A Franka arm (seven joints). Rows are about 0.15 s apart.
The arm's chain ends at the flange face. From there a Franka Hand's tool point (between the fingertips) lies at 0.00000 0.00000 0.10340 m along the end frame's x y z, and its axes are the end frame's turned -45 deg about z.
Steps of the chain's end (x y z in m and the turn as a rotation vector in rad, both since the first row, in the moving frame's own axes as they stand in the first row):
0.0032 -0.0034 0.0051 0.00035 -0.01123 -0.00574
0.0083 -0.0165 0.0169 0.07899 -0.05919 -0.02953
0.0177 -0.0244 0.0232 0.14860 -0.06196 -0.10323
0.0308 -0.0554 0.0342 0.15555 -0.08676 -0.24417
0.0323 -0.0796 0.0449 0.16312 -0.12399 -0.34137
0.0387 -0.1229 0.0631 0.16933 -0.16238 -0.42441
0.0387 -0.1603 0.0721 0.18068 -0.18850 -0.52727
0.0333 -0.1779 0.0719 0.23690 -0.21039 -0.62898
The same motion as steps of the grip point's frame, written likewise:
0.0039 -0.0010 0.0051 0.00819 -0.00769 -0.00574
0.0188 -0.0159 0.0164 0.09771 0.01400 -0.02953
0.0353 -0.0204 0.0219 0.14889 0.06126 -0.10323
0.0638 -0.0355 0.0326 0.17134 0.04864 -0.24417
0.0784 -0.0544 0.0428 0.20302 0.02767 -0.34137
0.1097 -0.0830 0.0603 0.23455 0.00491 -0.42441
0.1333 -0.1113 0.0687 0.26105 -0.00553 -0.52727
0.1413 -0.1329 0.0669 0.31628 0.01875 -0.62898

